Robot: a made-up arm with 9 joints.
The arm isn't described. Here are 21 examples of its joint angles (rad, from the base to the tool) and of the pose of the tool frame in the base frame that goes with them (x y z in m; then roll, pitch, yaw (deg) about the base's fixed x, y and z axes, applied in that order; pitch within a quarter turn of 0, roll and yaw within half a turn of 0).
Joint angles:
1: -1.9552 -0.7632 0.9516 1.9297 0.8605 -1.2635 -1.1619 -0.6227 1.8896
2: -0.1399 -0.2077 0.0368 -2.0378 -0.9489 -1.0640 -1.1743 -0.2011 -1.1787
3: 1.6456 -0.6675 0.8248 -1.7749 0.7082 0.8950 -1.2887 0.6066 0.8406
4: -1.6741 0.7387 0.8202 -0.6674 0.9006 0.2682 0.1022 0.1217 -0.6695
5: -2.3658 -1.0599 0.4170 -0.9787 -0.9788 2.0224 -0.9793 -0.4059 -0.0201
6: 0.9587 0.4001 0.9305 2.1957 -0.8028 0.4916 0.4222 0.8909 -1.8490
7: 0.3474 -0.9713 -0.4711 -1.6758 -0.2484 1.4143 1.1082 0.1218 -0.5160
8: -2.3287 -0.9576 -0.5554 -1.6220 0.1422 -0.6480 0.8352 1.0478 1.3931
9: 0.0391 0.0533 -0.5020 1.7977 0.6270 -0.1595 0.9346 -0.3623 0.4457
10: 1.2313 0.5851 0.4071 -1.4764 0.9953 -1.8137 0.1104 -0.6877 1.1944
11: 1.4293 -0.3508 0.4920 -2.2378 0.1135 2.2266 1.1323 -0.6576 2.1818
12: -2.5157 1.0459 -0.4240 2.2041 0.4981 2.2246 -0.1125 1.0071 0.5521
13: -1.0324 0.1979 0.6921 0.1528 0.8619 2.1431 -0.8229 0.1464 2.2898
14: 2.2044 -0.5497 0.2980 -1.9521 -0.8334 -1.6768 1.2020 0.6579 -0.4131
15: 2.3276 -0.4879 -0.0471 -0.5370 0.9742 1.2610 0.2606 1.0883 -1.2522
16: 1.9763 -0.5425 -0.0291 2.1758 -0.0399 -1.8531 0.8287 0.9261 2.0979
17: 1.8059 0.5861 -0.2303 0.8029 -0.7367 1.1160 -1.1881 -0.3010 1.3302
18: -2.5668 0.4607 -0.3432 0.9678 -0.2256 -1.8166 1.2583 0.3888 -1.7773
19: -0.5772 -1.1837 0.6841 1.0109 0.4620 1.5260 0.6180 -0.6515 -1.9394
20: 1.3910 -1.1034 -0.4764 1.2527 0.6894 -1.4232 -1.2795 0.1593 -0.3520
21: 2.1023 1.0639 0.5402 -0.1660 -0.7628 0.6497 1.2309 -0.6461 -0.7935
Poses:
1: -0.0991 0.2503 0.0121 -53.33 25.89 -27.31
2: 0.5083 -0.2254 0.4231 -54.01 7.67 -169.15
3: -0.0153 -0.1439 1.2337 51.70 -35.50 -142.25
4: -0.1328 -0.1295 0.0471 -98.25 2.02 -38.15
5: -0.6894 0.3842 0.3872 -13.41 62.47 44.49
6: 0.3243 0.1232 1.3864 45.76 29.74 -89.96
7: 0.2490 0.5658 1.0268 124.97 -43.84 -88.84
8: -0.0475 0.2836 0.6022 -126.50 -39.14 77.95
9: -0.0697 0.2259 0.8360 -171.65 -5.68 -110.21
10: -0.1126 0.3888 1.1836 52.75 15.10 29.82
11: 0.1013 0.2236 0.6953 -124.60 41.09 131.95
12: -0.0380 0.0900 0.9043 170.98 -9.30 84.63
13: 0.3210 -0.2900 0.1668 -89.20 0.28 -122.61
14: 0.1554 0.1701 0.7607 -134.06 -33.04 114.33
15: -0.1814 0.1055 1.4459 122.54 49.23 69.56
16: 0.1238 0.1965 1.0600 -99.51 -35.53 22.76
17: -0.0579 0.3688 0.7936 -34.00 -2.99 20.75
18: -0.0194 0.2795 0.2829 175.33 -44.19 151.43
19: 0.2774 -0.2346 0.1498 -111.96 41.05 97.16
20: 0.4856 0.2760 1.3173 145.95 32.18 91.78
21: -0.5793 -0.2995 0.8424 172.32 -32.82 -48.08
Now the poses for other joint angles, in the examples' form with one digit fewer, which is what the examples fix.
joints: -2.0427 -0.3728 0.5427 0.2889 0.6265 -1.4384 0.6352 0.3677 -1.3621
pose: -0.183 0.503 0.484 168.7 22.5 -142.3
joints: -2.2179 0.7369 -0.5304 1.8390 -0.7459 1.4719 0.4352 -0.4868 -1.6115
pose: -0.291 0.365 0.801 108.7 47.7 171.4
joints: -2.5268 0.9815 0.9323 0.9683 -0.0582 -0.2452 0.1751 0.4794 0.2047
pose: 0.156 -0.015 0.267 -82.7 49.6 154.9
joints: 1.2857 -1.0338 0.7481 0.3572 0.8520 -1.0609 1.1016 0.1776 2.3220
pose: 0.411 0.013 1.015 149.7 31.2 30.4
